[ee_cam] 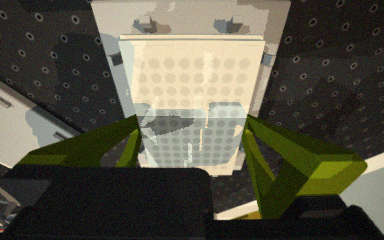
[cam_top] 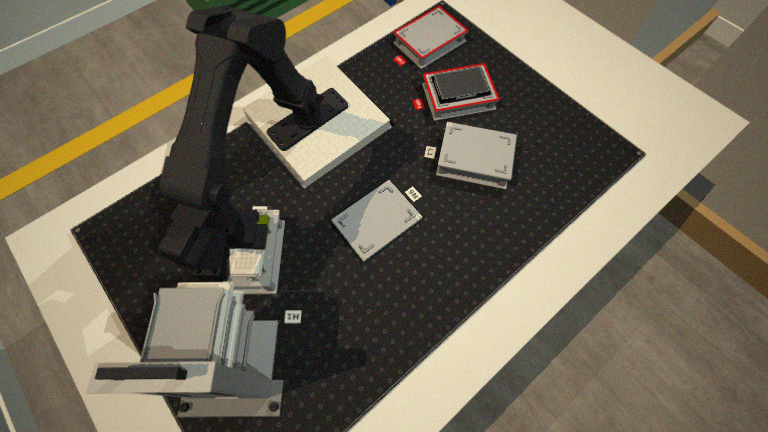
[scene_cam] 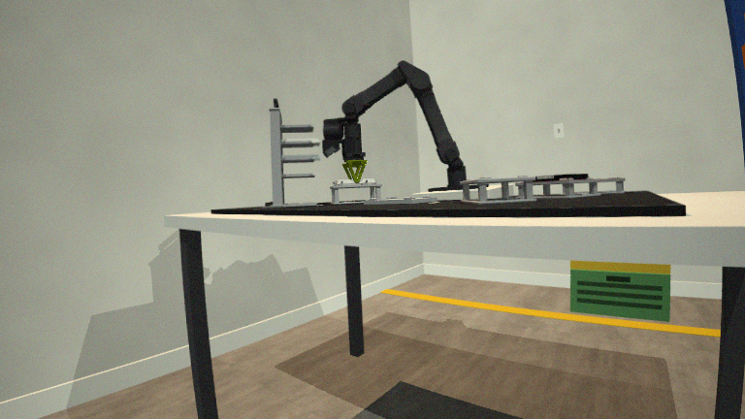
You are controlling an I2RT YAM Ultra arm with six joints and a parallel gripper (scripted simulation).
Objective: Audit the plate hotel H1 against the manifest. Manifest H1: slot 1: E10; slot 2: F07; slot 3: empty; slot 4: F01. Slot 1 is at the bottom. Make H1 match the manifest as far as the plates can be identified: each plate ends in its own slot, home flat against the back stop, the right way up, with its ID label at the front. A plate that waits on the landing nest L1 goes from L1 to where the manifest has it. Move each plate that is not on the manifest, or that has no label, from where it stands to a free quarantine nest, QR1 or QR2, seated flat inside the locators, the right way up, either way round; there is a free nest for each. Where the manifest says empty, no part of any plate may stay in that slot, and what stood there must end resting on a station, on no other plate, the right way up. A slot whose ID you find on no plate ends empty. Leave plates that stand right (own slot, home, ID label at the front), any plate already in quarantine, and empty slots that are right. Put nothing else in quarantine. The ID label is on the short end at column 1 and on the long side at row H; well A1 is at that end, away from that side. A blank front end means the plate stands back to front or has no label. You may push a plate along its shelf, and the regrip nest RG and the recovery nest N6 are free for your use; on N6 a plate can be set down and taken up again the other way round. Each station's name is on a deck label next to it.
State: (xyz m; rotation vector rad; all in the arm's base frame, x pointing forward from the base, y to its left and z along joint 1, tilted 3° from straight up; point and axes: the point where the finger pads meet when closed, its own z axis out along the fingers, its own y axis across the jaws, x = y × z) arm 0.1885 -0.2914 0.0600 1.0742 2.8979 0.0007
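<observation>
Right now my hand is right at the white well plate. The rest, counted from my hand: regrip nest (2 cm below); H1 deck label (16 cm ahead, 1 cm to the right, 8 cm below); plate hotel H1 (20 cm ahead, 17 cm to the right, 8 cm above).
</observation>
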